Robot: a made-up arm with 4 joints.
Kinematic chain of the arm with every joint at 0, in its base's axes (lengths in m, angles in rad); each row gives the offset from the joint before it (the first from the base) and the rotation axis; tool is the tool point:
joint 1: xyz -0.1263 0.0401 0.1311 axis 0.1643 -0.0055 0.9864
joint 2: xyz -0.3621 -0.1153 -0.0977 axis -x
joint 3: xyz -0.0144 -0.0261 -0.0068 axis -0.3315 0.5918 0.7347
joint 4: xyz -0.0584 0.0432 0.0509 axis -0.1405 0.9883 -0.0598
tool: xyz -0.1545 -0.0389 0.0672
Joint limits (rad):
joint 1: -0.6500..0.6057
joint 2: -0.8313..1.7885
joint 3: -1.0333..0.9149
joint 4: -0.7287..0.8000
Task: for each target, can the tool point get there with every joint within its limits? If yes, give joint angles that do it. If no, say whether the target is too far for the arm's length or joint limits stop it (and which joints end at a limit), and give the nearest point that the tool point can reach.
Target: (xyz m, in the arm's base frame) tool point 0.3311 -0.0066 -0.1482
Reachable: no: joint limits stop it (at a limit: joint 1, joint 2, joint 3, joint 4) | nearest point -0.3821 0.3412 -0.0600 | short by 0.798 m
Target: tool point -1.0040 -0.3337 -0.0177
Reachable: no: too far | nearest point -0.7024 -0.2056 0.0380 | short by 0.332 m
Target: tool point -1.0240 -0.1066 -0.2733
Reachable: no: too far | nearest point -0.7064 -0.0564 -0.0825 | short by 0.374 m
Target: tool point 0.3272 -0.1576 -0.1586
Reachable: no: joint limits stop it (at a limit: joint 1, joint 2, joint 3, joint 4) | nearest point -0.2948 -0.4094 0.1683 | short by 0.746 m
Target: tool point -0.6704 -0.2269 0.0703
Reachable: yes | joints 0.3564 0.7771 -0.1855 -0.1188
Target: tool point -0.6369 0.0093 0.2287
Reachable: yes | joints -0.4475 -0.5929 0.6115 0.6359
